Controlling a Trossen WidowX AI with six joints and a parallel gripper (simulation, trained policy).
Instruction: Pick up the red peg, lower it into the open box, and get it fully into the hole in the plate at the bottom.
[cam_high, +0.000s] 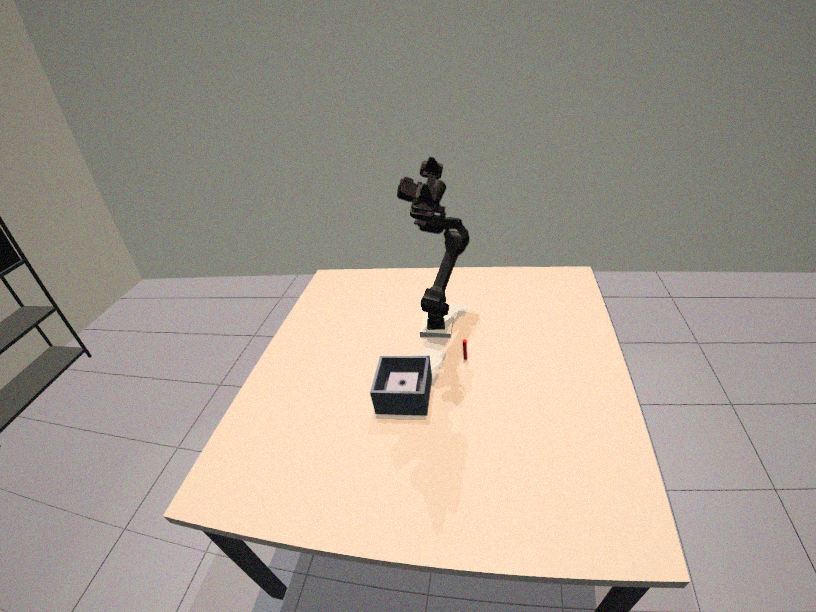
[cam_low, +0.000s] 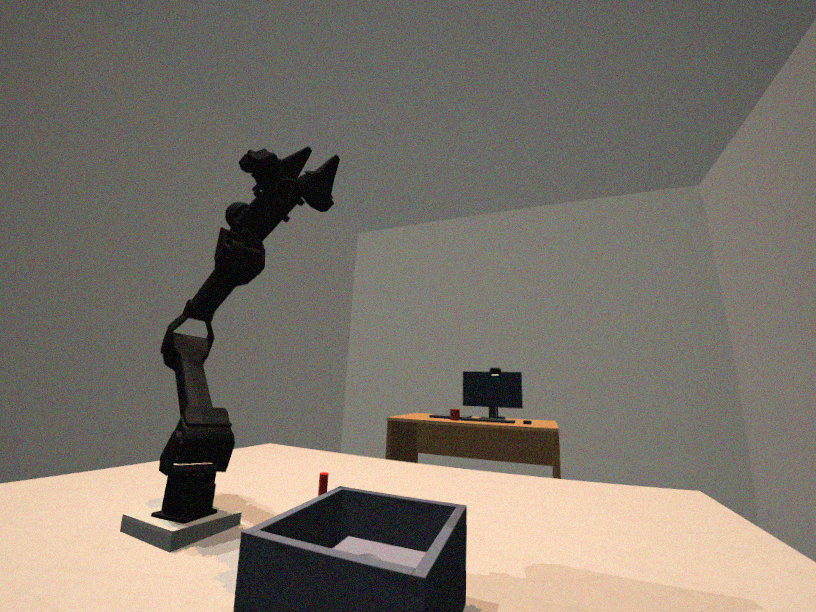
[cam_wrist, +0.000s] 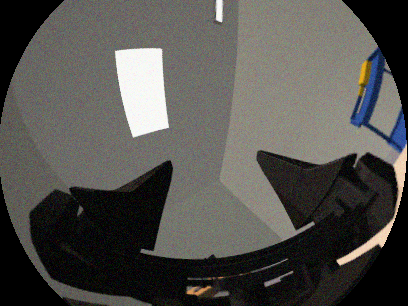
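The red peg lies 3 cm ahead of my gripper tip, 7 cm to the left of it and 60 cm below it. Also, from my gripper tip: light plate: 18 cm ahead, 14 cm to the right, 60 cm below; dark grey box: 18 cm ahead, 14 cm to the right, 62 cm below.
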